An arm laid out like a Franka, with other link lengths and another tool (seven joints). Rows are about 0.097 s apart.
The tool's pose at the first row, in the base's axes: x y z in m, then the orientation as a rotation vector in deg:
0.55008 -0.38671 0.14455 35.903 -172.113 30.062
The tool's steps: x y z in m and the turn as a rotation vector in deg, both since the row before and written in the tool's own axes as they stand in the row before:
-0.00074 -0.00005 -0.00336 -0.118 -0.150 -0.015
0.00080 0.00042 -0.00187 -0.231 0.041 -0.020
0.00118 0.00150 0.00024 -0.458 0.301 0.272
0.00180 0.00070 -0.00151 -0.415 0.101 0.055
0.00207 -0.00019 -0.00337 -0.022 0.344 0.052
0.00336 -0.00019 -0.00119 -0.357 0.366 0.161
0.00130 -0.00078 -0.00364 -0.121 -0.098 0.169
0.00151 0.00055 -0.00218 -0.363 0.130 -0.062
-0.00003 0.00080 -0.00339 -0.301 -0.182 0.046
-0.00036 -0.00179 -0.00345 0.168 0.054 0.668
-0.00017 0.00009 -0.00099 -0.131 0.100 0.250
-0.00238 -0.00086 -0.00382 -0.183 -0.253 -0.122
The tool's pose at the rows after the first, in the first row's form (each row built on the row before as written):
0.55064 -0.38536 0.14766 35.986 -172.254 29.857
0.54966 -0.38469 0.14937 35.983 -172.222 29.508
0.54800 -0.38393 0.14878 35.421 -172.098 28.866
0.54602 -0.38352 0.15017 35.269 -172.055 28.249
0.54410 -0.38341 0.15363 35.042 -171.758 28.272
0.54105 -0.38446 0.15516 34.623 -171.509 27.793
0.54010 -0.38448 0.15899 34.407 -171.684 27.603
0.53846 -0.38388 0.16106 34.416 -171.555 27.065
0.53815 -0.38213 0.16406 34.401 -171.763 26.579
0.53913 -0.38254 0.16782 33.408 -171.995 26.884
0.53924 -0.38210 0.16872 32.989 -172.016 26.714
0.54174 -0.38087 0.17236 33.259 -172.213 26.389

